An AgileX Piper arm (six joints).
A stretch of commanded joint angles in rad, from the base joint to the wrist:
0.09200 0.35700 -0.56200 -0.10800 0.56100 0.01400
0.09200 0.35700 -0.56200 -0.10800 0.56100 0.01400
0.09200 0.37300 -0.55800 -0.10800 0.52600 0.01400
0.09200 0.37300 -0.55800 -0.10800 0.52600 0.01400
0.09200 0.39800 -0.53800 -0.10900 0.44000 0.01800
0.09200 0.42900 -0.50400 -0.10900 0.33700 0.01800
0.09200 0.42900 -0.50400 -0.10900 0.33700 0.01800
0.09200 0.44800 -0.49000 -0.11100 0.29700 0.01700
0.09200 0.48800 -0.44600 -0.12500 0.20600 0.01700
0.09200 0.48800 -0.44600 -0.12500 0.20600 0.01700
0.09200 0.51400 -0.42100 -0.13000 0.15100 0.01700
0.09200 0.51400 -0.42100 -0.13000 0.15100 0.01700
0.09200 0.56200 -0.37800 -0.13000 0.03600 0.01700
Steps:
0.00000 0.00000 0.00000 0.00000 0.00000 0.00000
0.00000 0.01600 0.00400 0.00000 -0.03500 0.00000
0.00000 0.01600 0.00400 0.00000 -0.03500 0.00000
0.00000 0.04100 0.02400 -0.00100 -0.12100 0.00400
0.00000 0.07200 0.05800 -0.00100 -0.22400 0.00400
0.00000 0.07200 0.05800 -0.00100 -0.22400 0.00400
0.00000 0.09100 0.07200 -0.00300 -0.26400 0.00300
0.00000 0.13100 0.11600 -0.01700 -0.35500 0.00300
0.00000 0.13100 0.11600 -0.01700 -0.35500 0.00300
0.00000 0.15700 0.14100 -0.02200 -0.41000 0.00300
0.00000 0.15700 0.14100 -0.02200 -0.41000 0.00300
0.00000 0.20500 0.18400 -0.02200 -0.52500 0.00300

